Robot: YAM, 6 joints.
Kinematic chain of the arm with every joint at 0, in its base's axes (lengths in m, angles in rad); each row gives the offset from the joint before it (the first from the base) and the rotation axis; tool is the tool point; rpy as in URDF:
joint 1: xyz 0 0 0.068 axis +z
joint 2: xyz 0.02 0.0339 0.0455 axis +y
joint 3: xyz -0.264 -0.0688 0 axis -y
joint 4: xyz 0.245 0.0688 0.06 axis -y
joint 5: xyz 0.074 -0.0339 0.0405 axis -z
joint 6: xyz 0.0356 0 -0.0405 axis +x
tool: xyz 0 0 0 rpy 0 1.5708 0
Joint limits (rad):
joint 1: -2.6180..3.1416
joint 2: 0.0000..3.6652
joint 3: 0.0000..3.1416
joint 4: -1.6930..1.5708
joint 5: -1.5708..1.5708
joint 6: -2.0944..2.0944
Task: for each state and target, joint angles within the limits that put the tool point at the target. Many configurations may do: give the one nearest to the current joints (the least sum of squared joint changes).
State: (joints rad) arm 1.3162 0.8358 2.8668 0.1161 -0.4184 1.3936
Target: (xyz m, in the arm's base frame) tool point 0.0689 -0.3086 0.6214
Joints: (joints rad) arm 1.8375 0.7759 2.6256 -0.0678 -0.4306 1.3936
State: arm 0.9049 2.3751 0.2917 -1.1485 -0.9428 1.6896
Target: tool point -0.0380 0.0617 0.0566
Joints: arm 1.6625 2.3580 0.3356 -1.1571 -1.1294 1.6896
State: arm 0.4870 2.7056 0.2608 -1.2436 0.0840 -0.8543
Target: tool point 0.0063 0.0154 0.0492
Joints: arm 0.6364 2.7823 0.3179 -1.0861 -0.2452 -0.8543
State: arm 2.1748 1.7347 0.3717 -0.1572 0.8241 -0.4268
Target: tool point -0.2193 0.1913 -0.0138
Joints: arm 2.5053 2.2385 0.7991 0.0184 0.7231 -0.4268
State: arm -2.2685 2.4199 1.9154 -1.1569 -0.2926 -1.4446
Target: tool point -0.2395 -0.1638 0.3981
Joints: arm -2.5733 1.6194 1.8879 -1.4922 -0.2597 -1.4446
